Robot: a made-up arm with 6 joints.
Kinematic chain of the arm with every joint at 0, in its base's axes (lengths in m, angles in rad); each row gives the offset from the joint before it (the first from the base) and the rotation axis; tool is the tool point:
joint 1: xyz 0 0 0.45 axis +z
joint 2: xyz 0 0 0 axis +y
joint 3: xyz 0 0 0.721 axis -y
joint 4: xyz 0 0 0 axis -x
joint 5: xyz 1.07 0 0 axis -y
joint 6: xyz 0 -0.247 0 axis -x
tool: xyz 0 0 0
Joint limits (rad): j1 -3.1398..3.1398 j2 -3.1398..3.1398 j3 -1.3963..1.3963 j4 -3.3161..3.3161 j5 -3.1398..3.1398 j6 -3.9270..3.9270
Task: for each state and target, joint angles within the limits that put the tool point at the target. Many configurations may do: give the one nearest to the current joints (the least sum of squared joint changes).
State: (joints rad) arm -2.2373 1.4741 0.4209 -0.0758 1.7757 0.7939
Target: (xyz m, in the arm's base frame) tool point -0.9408 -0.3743 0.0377
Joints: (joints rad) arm -2.5225 0.7345 -0.3005 -0.2189 1.7757 0.7939
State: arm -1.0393 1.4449 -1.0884 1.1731 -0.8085 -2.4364
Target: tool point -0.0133 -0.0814 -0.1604
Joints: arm -0.9683 1.1194 -1.2395 1.3376 -0.8085 -2.4364
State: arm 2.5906 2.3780 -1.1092 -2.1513 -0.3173 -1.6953
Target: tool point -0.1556 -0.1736 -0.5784
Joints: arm 2.7009 1.7967 -0.3089 -2.7008 -0.3173 -1.6953
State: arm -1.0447 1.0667 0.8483 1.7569 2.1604 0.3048
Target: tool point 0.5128 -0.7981 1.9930
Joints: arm -1.0448 0.4385 1.1613 1.7450 2.1604 0.3048
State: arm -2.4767 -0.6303 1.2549 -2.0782 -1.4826 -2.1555
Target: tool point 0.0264 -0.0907 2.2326
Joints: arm -2.5157 -0.2168 1.3946 -1.9393 -1.4826 -2.1555
